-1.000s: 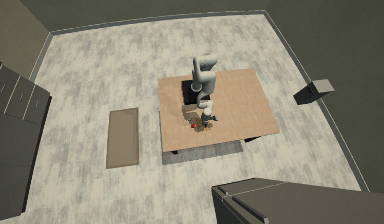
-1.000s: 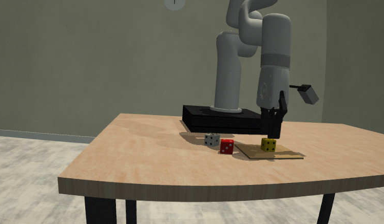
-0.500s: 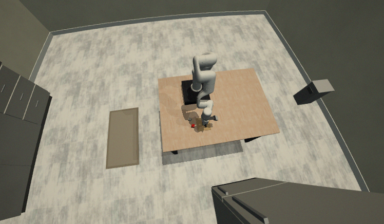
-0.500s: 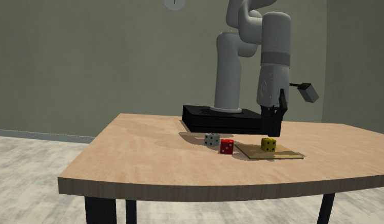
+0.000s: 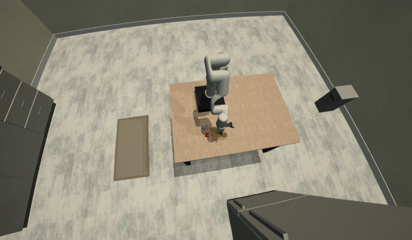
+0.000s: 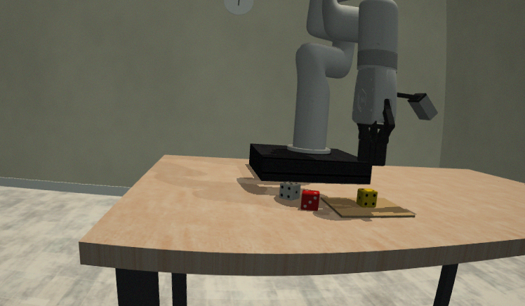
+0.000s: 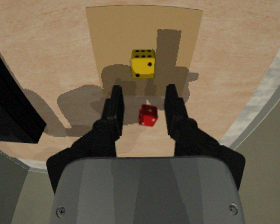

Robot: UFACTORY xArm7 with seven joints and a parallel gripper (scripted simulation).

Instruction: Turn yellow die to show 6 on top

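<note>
The yellow die lies 8 cm below my hand. Also, from my hand: white die: 13 cm to the right, 9 cm below, 6 cm behind; red die: 11 cm to the right, 9 cm below, 1 cm ahead; tan mat: 10 cm below.
</note>
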